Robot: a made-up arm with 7 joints.
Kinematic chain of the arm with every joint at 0, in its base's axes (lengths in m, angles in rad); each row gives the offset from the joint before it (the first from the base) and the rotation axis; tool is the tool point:
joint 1: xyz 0 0 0.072 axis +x
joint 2: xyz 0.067 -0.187 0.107 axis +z
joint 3: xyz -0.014 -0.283 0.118 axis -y
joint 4: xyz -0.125 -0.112 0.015 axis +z
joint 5: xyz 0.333 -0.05 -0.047 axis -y
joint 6: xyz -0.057 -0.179 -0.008 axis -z
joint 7: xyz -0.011 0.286 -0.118 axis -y
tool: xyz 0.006 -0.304 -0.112
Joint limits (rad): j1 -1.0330..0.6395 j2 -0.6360..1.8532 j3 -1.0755..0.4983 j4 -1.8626..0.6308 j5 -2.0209..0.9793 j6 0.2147..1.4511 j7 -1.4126..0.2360
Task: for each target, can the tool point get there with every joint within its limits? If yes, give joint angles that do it. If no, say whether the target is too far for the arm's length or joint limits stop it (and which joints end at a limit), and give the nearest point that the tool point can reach.
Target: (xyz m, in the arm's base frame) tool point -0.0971 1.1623 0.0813
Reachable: no: joint limits stop it (at a limit: joint 2, joint 3, joint 4, joint 5, joint 6, joint 7) | nearest point 0.2279 0.4242 0.0754 | short by 0.807 m
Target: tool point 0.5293 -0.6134 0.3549
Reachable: yes | joints 0.1303 1.3910 -0.4657 -1.3328 -1.2888 0.8512 -0.2961
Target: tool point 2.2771 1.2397 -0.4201
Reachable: no: too far | nearest point 0.8943 0.2332 -0.0206 | short by 1.756 m
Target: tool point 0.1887 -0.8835 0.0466
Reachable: yes | joints -0.0087 0.3832 -0.8060 -0.4418 0.5476 0.8116 -0.8674
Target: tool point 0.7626 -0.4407 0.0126
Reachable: yes | joints 0.0281 1.1877 0.2574 -0.7466 0.5910 0.5179 -1.0965
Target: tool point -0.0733 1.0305 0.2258
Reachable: no: joint limits stop it (at a limit: joint 2, joint 3, joint 4, joint 5, joint 6, joint 7) | nearest point 0.2279 0.4196 0.1346 | short by 0.687 m
